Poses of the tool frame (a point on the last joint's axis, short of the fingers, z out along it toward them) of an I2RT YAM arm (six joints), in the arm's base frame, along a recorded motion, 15 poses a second.
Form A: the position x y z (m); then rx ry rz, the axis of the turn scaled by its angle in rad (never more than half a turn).
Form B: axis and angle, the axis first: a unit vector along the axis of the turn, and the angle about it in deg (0 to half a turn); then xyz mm. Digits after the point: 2 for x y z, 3 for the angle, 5 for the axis.
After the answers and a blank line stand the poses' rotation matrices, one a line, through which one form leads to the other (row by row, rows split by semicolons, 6 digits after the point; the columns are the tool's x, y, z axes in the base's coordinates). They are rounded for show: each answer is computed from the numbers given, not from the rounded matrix.
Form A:
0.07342, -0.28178, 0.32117, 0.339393, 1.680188, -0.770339
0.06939, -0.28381, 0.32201, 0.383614, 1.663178, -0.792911
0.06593, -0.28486, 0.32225, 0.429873, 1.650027, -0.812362
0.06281, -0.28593, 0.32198, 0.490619, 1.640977, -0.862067
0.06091, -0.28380, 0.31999, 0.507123, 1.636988, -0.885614
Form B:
0.18060, 0.89407, -0.40991, 107.674, 73.42, -281.78, 321.17
0.20383, 0.88372, -0.42131, 107.832, 69.39, -283.81, 322.01
0.22760, 0.87362, -0.43011, 108.216, 65.93, -284.86, 322.25
0.25587, 0.85581, -0.44959, 109.863, 62.81, -285.93, 321.98
0.26289, 0.84860, -0.45909, 110.526, 60.91, -283.80, 319.99

-0.261083 0.601055 0.755360; -0.180078 0.738438 -0.649832; -0.948371 -0.305684 -0.084557
-0.251962 0.636355 0.729087; -0.165777 0.713875 -0.680368; -0.953432 -0.292293 -0.074376
-0.244613 0.669544 0.701338; -0.147563 0.689181 -0.709405; -0.958327 -0.277021 -0.069782
-0.252054 0.716214 0.650773; -0.129467 0.641482 -0.756134; -0.959014 -0.274840 -0.068962
-0.257292 0.731256 0.631716; -0.128639 0.621987 -0.772389; -0.957733 -0.279993 -0.065965

